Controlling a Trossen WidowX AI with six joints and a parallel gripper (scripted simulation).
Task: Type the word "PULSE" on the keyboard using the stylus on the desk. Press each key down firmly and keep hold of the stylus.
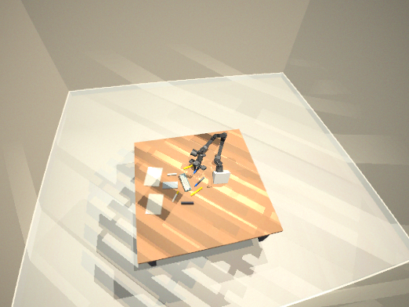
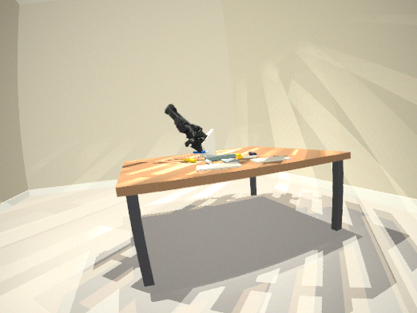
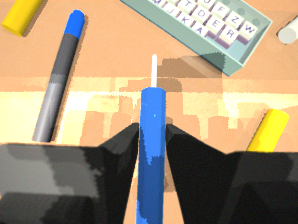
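My gripper tip is 280 mm short of the grey block, 60 mm to the right of it and 50 mm above it. From my gripper tip the other things lie so: blue stylus: 10 mm to the left, 10 mm ahead.
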